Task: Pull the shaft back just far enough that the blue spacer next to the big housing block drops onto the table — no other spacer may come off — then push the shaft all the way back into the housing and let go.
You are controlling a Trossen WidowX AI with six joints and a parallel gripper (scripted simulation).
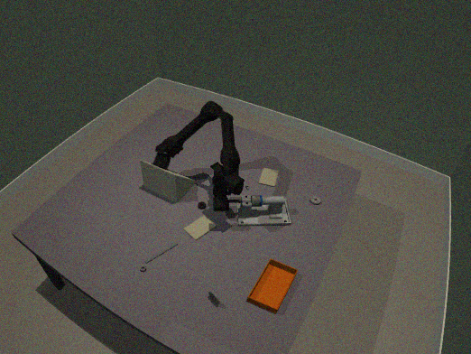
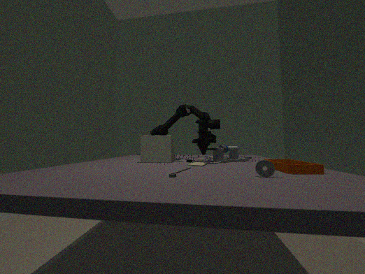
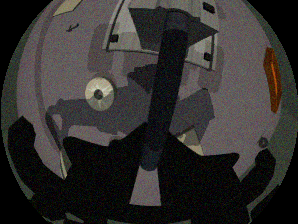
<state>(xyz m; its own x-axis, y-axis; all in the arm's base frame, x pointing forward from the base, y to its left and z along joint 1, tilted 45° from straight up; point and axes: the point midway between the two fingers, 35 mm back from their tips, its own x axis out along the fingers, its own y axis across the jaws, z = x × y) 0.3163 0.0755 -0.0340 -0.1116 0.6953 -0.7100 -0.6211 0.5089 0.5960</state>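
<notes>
Now: gripper tip 30 mm past the white ring, 70 mm to the right of it and 40 mm above it. Also, from my gripper tip: black ring 90 mm behind, 10 mm to the right, 40 mm below; dark shaft 60 mm ahead, 50 mm to the left, 30 mm above; blue spacer 130 mm ahead, 110 mm to the left, 30 mm above.
</notes>
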